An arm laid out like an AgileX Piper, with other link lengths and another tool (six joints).
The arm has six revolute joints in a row. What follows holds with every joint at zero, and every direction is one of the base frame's.
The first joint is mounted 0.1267 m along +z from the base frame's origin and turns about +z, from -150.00 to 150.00 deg.
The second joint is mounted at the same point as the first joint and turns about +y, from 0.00 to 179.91 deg.
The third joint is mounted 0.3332 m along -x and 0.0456 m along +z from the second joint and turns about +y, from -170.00 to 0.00 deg.
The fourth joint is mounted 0.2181 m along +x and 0.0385 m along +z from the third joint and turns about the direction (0.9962, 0, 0.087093), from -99.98 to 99.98 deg.
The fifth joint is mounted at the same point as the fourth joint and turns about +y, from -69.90 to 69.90 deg.
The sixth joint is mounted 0.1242 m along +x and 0.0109 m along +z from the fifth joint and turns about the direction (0.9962, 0, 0.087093), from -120.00 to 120.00 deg.
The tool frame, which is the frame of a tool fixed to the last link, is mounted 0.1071 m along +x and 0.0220 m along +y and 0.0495 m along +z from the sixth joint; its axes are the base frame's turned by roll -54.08, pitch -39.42 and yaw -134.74 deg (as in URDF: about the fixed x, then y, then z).
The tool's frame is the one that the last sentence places.
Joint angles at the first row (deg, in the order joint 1, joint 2, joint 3, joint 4, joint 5, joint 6):
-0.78, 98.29, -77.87, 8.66, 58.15, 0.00
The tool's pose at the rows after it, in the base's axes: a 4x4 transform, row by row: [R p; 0 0 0 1], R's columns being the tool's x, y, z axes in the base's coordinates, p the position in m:
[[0.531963 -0.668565 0.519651 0.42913], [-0.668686 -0.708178 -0.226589 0.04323], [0.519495 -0.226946 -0.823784 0.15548], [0 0 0 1]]
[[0.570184 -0.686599 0.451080 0.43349], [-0.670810 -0.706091 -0.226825 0.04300], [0.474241 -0.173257 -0.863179 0.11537], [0 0 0 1]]
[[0.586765 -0.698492 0.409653 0.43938], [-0.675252 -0.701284 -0.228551 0.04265], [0.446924 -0.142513 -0.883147 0.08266], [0 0 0 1]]
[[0.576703 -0.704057 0.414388 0.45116], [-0.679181 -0.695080 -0.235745 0.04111], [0.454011 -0.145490 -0.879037 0.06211], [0 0 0 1]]
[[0.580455 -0.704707 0.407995 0.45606], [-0.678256 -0.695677 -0.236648 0.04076], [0.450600 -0.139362 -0.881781 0.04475], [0 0 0 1]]
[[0.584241 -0.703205 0.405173 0.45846], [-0.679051 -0.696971 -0.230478 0.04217], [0.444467 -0.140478 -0.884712 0.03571], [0 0 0 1]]
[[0.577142 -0.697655 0.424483 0.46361], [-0.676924 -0.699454 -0.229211 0.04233], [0.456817 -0.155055 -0.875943 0.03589], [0 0 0 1]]
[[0.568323 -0.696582 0.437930 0.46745], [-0.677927 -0.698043 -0.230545 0.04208], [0.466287 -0.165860 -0.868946 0.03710], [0 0 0 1]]
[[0.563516 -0.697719 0.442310 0.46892], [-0.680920 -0.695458 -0.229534 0.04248], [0.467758 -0.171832 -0.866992 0.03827], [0 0 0 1]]
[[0.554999 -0.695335 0.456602 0.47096], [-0.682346 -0.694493 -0.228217 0.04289], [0.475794 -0.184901 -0.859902 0.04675], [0 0 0 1]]
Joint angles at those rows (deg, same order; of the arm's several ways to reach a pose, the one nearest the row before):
-0.78, 104.95, -78.50, 8.85, 57.60, 0.00
-0.78, 110.44, -78.50, 8.92, 56.71, 0.00
-0.78, 115.03, -78.50, 9.14, 54.72, 0.00
-0.78, 118.16, -78.55, 9.27, 51.14, 0.00
-0.78, 120.61, -78.54, 9.45, 49.13, -0.41
-0.78, 121.95, -78.61, 10.03, 48.17, -1.07
-0.78, 122.13, -78.67, 10.27, 46.88, -1.60
-0.78, 122.13, -78.73, 10.38, 46.02, -1.67
-0.78, 122.07, -78.80, 10.62, 45.82, -1.67
-0.78, 121.14, -79.03, 10.75, 46.02, -1.67

